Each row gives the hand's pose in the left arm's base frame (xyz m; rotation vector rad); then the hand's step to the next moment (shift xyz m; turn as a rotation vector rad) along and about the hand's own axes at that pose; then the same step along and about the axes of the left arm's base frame.
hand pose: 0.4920 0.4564 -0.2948 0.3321 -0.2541 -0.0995
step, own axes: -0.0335 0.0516 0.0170 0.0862 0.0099 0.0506
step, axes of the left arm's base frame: -0.0339 0.0479 0.0251 0.0703 -0.0182 0.0694
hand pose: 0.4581 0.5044 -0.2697 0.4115 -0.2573 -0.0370
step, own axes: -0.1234 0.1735 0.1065 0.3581 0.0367 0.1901
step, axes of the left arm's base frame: -0.1493 0.1282 0.1340 0.2972 -0.0720 0.2687
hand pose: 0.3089 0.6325 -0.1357 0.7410 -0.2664 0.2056
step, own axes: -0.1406 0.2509 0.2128 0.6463 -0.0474 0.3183
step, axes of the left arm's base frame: -0.2379 0.0217 0.2664 0.5720 -0.1947 0.3952
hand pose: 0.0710 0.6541 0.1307 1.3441 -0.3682 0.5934
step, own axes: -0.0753 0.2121 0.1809 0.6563 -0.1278 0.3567
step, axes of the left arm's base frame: -0.1709 -0.1669 0.1622 0.6311 -0.2393 0.3446
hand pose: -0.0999 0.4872 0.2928 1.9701 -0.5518 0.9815
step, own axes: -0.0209 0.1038 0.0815 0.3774 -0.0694 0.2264
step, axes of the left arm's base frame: -0.0477 -0.1246 0.0069 0.3693 -0.1577 0.1930
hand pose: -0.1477 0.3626 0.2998 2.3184 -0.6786 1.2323
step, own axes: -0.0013 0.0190 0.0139 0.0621 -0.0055 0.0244
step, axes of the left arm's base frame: -0.0031 -0.0227 -0.0056 0.0490 -0.0233 0.0392
